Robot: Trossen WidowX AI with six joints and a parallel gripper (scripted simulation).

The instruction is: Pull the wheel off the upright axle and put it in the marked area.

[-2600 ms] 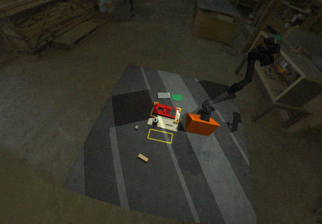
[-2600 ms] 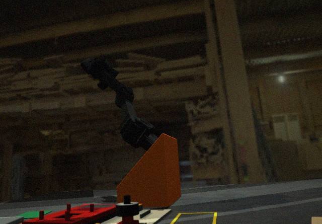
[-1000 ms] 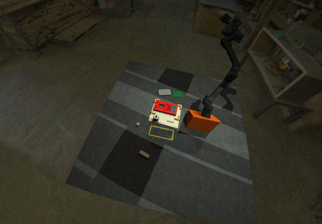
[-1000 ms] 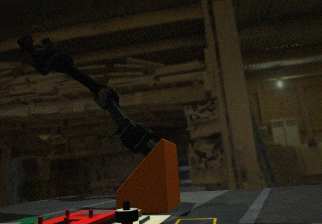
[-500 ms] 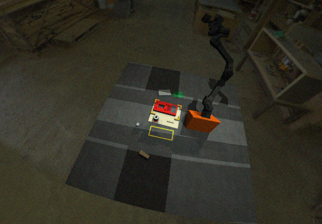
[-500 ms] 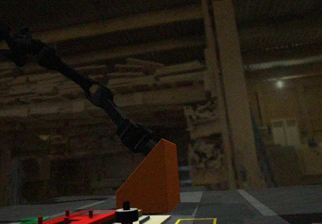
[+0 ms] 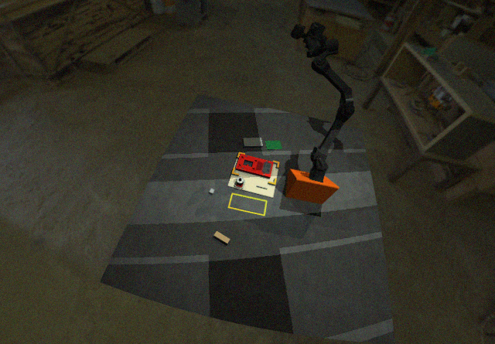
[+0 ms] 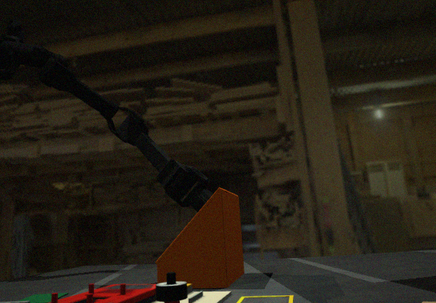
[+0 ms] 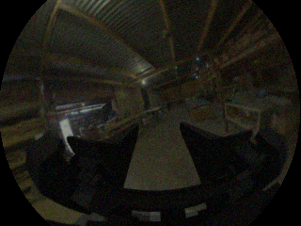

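Right now my gripper tip is 650 mm to the right of the wheel, 580 mm above it and 70 mm short of it. The rest, counted from my gripper tip: upright axle 650 mm to the left, 580 mm below, 70 mm ahead; then green tile 610 mm below, 300 mm to the left, 30 mm behind; then grey tile 610 mm below, 340 mm to the left, 90 mm ahead.
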